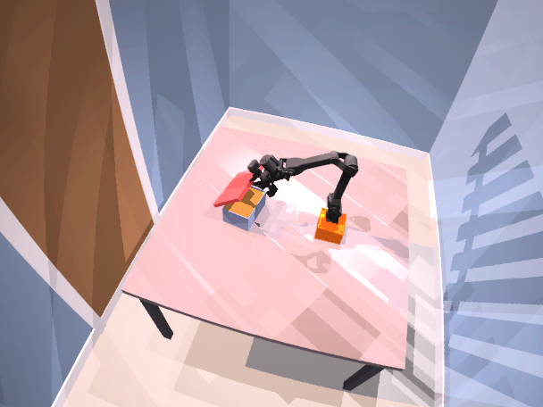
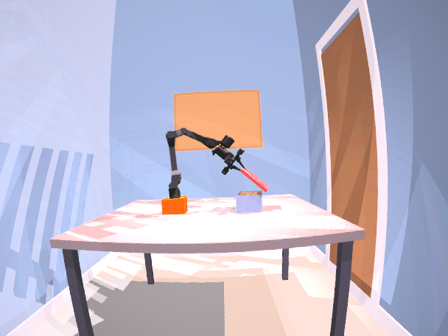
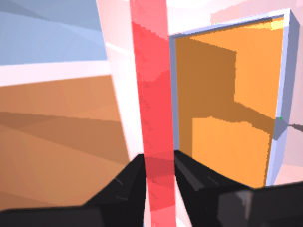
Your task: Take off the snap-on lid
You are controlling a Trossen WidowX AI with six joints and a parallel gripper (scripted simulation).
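The lid lies 60 mm ahead of my gripper tip, 20 mm to the right of it and 50 mm below it. Also, from my gripper tip: storage box: 30 mm ahead, 10 mm to the right, 180 mm below.
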